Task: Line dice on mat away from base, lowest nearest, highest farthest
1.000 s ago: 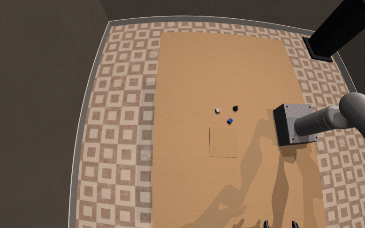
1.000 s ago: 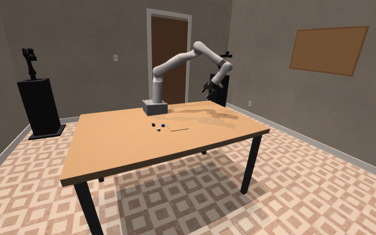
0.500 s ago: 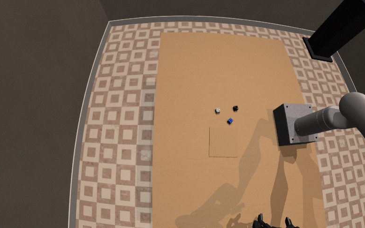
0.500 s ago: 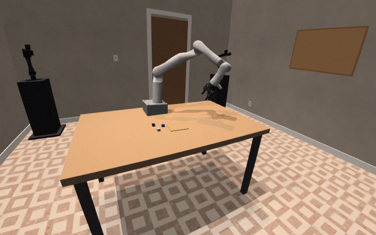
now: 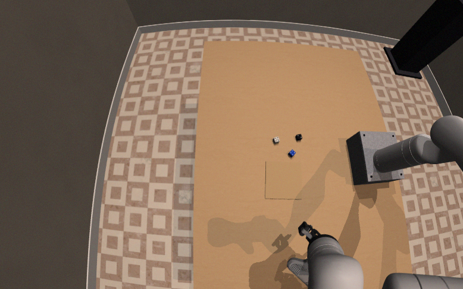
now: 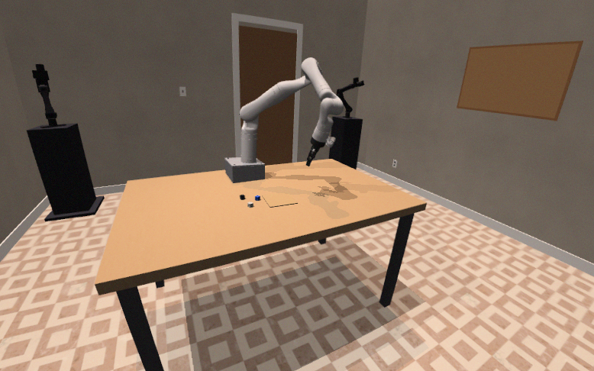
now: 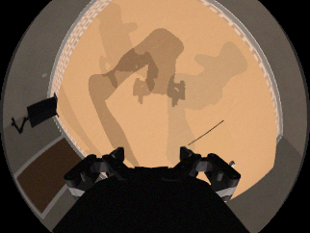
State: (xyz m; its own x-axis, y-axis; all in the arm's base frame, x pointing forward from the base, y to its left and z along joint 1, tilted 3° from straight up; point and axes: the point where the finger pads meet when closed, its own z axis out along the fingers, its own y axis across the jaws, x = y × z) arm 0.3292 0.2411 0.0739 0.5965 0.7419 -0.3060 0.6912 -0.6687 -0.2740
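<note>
My hand is 30 mm short of the blue die, 300 mm to the left of it and 160 mm above it. Also, from my hand: mat: 60 mm ahead, 200 mm to the right, 170 mm below; then black die: 10 mm behind, 370 mm to the right, 160 mm below; then white die: 80 mm ahead, 350 mm to the right, 160 mm below.
</note>
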